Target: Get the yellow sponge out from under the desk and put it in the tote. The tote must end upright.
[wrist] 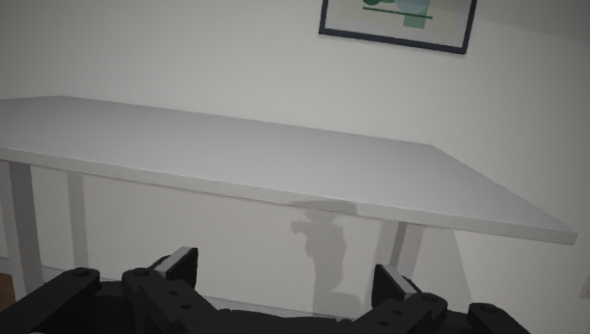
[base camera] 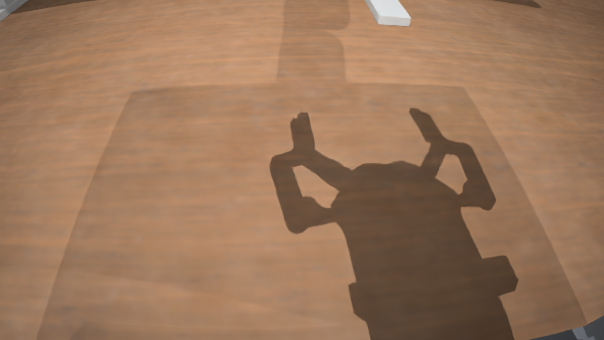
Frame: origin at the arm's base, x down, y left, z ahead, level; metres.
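Seen in the pictures: gripper, fingertip midpoint: (wrist: 285, 276).
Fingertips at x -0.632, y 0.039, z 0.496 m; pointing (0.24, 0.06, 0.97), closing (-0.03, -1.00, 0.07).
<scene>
Offsets run from my fingertips to a thing's top centre. "pt": to the spot under its first point. Level surfaces: height alone.
The white desk @(dx +0.079 m) (wrist: 250, 150) stands against the wall in the wrist view, its top seen from slightly above and tilted in the picture. One white foot (base camera: 392, 13) of the desk shows at the top of the base camera view, right of the middle. My gripper (wrist: 285, 276) is open, with its two fingers wide apart and the wall below the desk top seen between them. The gripper does not show in the base camera view, but a shadow of its open fingers lies on the floor there. The yellow sponge and the tote do not show in either view.
A desk leg @(pt dy +0.906, dx +0.473, dz +0.731 m) (wrist: 25, 225) stands at the left of the wrist view, and another (wrist: 398, 245) shows behind the right finger. A framed picture (wrist: 392, 42) hangs on the wall above the desk. A white piece @(pt dy +0.891, dx +1.021, dz +0.717 m) (base camera: 15, 7) shows at the top left over the wooden floor @(dx +1.029 m) (base camera: 200, 200).
</scene>
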